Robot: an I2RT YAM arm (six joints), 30 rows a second.
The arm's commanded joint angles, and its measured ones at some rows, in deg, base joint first. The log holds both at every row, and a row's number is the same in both.
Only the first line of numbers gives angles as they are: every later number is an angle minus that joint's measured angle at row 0.
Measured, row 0:
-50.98 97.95 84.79 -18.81 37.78 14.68
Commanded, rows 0 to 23:
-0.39 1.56 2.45 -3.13 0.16 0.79
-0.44 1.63 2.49 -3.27 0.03 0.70
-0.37 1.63 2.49 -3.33 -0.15 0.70
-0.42 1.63 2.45 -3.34 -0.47 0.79
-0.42 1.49 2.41 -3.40 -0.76 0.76
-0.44 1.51 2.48 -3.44 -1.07 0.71
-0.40 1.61 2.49 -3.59 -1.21 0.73
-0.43 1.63 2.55 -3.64 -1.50 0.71
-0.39 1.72 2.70 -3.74 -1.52 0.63
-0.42 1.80 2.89 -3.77 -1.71 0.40
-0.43 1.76 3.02 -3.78 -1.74 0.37
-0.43 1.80 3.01 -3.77 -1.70 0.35
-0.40 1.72 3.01 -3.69 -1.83 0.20
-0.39 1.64 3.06 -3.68 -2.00 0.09
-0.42 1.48 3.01 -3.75 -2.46 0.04
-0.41 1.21 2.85 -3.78 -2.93 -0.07
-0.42 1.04 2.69 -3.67 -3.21 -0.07
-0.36 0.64 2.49 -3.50 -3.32 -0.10
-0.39 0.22 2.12 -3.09 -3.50 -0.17
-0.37 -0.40 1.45 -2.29 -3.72 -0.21
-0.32 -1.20 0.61 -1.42 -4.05 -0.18
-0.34 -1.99 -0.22 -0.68 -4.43 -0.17
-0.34 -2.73 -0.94 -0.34 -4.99 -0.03
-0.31 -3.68 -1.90 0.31 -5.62 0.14
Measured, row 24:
-0.15 0.29 -0.06 -1.68 -3.78 -0.05
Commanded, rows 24 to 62:
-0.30 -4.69 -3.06 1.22 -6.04 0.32
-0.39 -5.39 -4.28 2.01 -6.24 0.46
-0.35 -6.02 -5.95 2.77 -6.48 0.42
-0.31 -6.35 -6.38 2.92 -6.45 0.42
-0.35 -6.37 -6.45 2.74 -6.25 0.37
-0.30 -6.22 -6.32 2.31 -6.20 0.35
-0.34 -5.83 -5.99 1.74 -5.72 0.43
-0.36 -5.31 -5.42 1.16 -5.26 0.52
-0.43 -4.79 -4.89 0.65 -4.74 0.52
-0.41 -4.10 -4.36 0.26 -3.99 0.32
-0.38 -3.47 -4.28 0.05 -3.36 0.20
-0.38 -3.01 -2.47 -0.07 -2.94 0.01
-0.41 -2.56 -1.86 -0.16 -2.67 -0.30
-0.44 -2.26 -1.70 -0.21 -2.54 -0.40
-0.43 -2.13 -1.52 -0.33 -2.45 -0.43
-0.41 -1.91 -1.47 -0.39 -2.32 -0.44
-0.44 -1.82 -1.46 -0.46 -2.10 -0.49
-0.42 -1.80 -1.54 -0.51 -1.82 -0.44
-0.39 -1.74 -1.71 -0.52 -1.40 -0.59
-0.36 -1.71 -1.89 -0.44 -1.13 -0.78
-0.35 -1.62 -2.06 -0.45 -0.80 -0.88
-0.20 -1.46 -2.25 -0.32 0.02 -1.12
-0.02 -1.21 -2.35 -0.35 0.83 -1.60
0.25 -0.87 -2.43 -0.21 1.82 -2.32
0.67 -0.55 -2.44 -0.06 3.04 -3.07
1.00 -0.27 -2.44 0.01 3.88 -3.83
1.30 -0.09 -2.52 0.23 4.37 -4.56
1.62 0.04 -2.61 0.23 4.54 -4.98
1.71 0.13 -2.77 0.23 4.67 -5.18
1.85 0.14 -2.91 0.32 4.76 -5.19
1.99 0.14 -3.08 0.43 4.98 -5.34
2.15 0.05 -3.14 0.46 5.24 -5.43
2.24 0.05 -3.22 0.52 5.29 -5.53
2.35 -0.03 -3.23 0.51 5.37 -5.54
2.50 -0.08 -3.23 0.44 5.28 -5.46
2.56 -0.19 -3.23 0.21 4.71 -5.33
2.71 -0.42 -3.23 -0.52 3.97 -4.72
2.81 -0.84 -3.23 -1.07 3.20 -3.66
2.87 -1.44 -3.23 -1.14 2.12 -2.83
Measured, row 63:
2.36 -0.35 -3.32 0.53 3.17 -4.53
